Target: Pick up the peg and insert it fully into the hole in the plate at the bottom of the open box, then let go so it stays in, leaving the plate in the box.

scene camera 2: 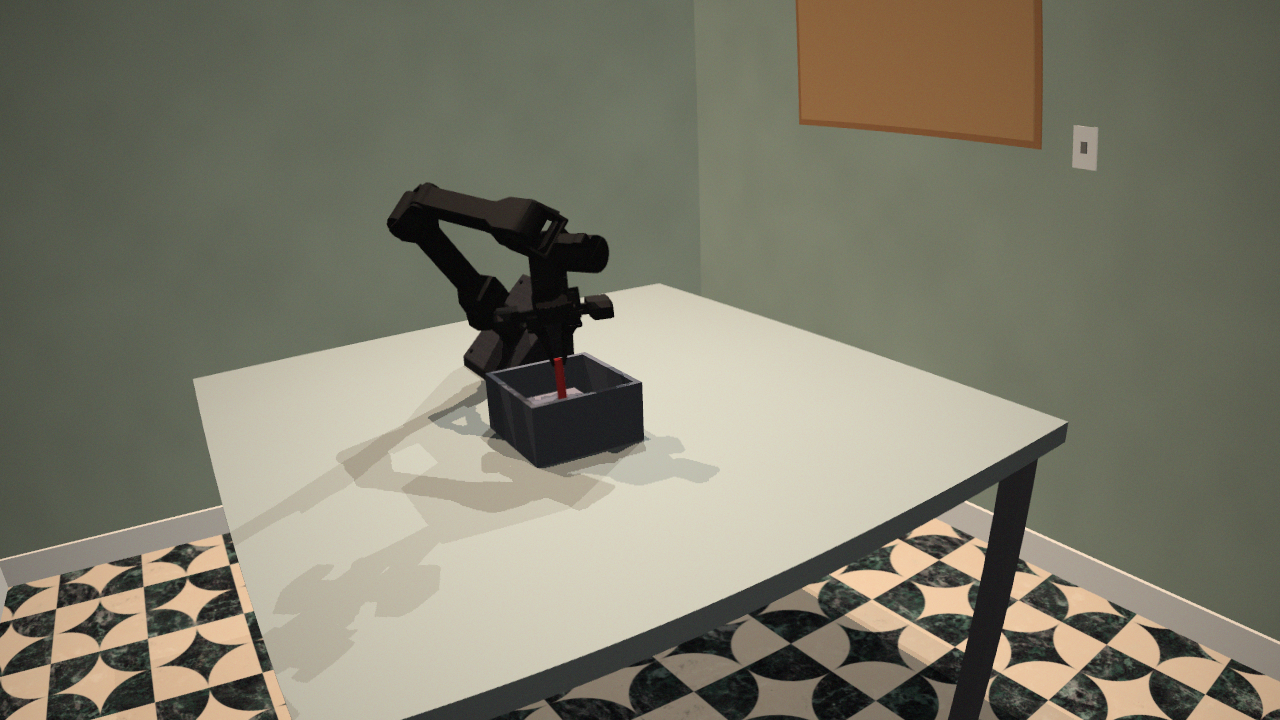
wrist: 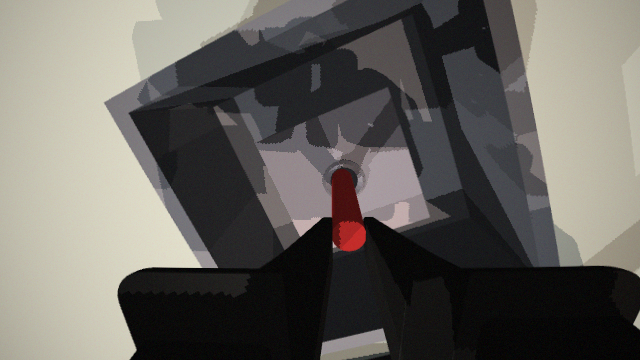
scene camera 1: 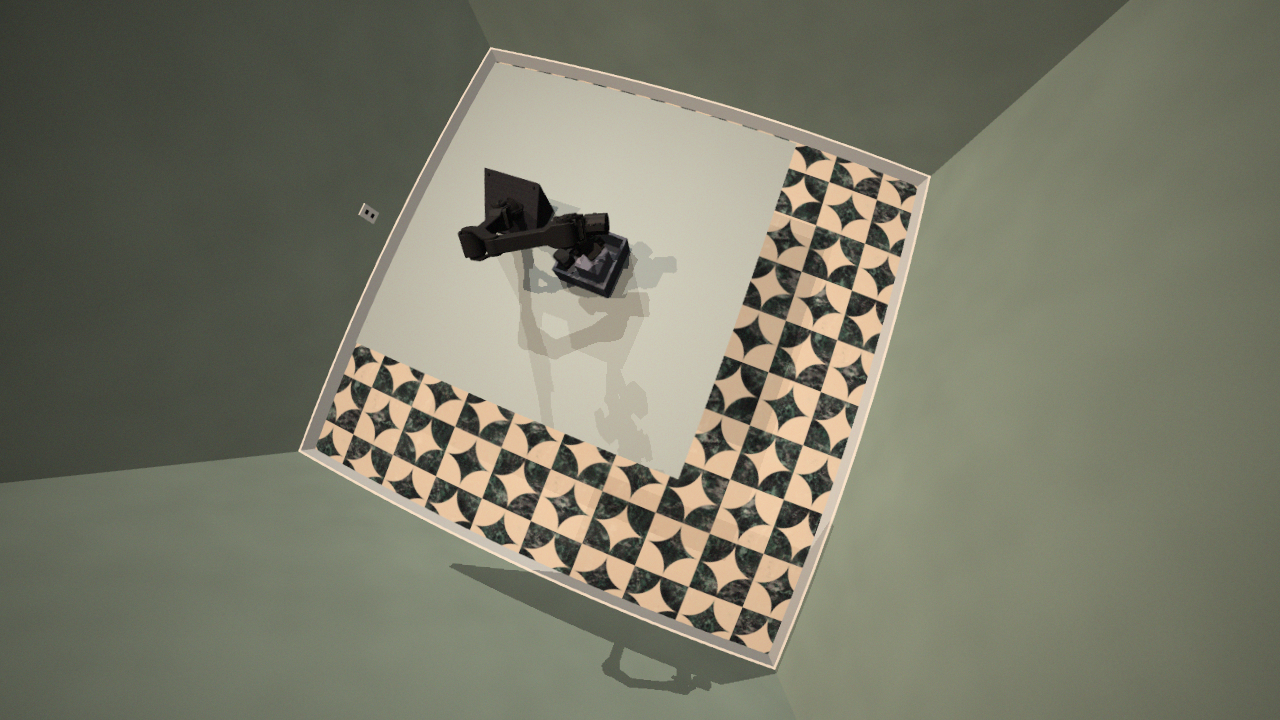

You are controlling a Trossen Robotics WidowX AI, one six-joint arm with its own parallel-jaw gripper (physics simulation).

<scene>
In view: the gripper (scene camera 2: pixel 558 365), a dark box (scene camera 2: pixel 609 414), a pale plate (wrist: pixel 365 135) and a red peg (wrist: pixel 348 231).
The dark box shows as well in the wrist view (wrist: pixel 458 83) and in scene camera 1 (scene camera 1: pixel 618 247). The gripper is seen too in the wrist view (wrist: pixel 347 226) and in scene camera 1 (scene camera 1: pixel 587 251). Scene camera 1 does not show the red peg, which is hidden by the gripper.
</scene>
